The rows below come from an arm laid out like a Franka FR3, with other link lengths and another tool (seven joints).
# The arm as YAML. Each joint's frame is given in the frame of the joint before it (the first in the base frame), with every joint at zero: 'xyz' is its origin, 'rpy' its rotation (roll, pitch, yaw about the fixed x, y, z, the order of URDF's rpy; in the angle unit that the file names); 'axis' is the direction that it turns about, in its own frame. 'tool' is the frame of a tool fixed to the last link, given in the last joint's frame.
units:
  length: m
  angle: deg
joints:
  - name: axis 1
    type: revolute
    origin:
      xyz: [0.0, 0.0, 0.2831]
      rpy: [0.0, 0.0, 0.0]
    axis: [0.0, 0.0, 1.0]
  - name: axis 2
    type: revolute
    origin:
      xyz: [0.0, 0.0, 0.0]
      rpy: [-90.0, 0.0, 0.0]
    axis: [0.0, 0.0, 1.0]
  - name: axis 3
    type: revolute
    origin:
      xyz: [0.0, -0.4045, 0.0]
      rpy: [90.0, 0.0, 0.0]
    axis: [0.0, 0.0, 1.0]
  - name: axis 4
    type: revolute
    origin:
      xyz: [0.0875, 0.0, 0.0]
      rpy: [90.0, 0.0, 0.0]
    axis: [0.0, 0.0, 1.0]
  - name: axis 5
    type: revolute
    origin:
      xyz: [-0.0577, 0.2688, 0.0]
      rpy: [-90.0, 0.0, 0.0]
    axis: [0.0, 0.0, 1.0]
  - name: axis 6
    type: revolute
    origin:
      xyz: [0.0, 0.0, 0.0]
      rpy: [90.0, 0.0, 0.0]
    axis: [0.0, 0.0, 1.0]
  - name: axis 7
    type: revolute
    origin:
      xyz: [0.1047, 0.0, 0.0]
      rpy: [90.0, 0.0, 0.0]
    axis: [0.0, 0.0, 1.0]
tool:
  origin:
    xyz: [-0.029, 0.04, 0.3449]
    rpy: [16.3, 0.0, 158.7]
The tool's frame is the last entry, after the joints.
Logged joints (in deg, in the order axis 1, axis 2, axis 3, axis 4, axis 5, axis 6, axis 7), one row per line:
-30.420 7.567 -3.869 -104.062 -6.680 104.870 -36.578
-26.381 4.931 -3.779 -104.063 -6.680 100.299 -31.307
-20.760 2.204 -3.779 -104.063 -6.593 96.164 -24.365
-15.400 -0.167 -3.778 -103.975 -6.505 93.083 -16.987
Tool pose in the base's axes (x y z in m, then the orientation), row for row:
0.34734 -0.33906 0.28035 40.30 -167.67 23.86
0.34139 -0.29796 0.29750 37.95 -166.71 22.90
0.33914 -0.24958 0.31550 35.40 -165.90 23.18
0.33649 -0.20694 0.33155 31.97 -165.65 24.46
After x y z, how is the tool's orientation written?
As a rotation vector, in degrees.
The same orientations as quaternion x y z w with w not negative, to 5 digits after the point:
0.23118 -0.96185 0.13687 0.05157
0.21953 -0.96436 0.13247 0.06539
0.20615 -0.96613 0.13499 0.07662
0.18689 -0.96836 0.14299 0.08306

